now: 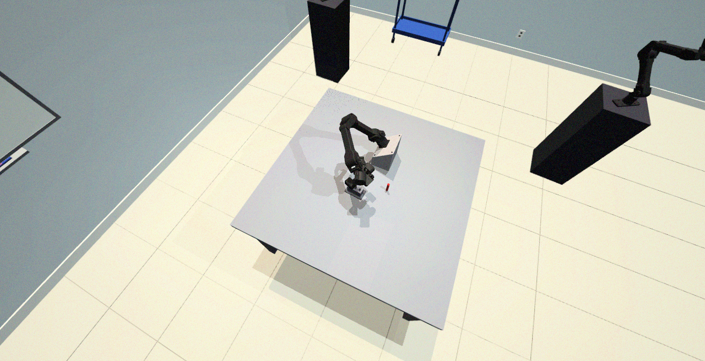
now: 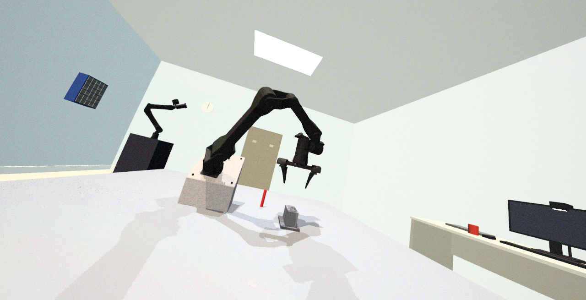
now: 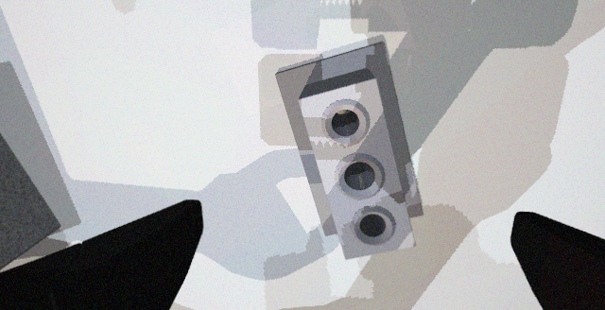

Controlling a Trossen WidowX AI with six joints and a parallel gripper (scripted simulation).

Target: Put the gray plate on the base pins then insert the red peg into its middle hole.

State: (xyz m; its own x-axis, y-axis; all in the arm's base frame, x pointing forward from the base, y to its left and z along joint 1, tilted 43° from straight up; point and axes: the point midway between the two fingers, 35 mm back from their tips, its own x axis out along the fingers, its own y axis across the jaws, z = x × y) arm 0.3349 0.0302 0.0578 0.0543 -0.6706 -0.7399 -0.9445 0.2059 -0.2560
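Now: gripper tip 10 cm past the red peg, 15 cm to the right of it and 10 cm above it. The rest, counted from my gripper tip: dark base: 2 cm to the right, 13 cm below; then gray plate: 2 cm to the right, 10 cm below.
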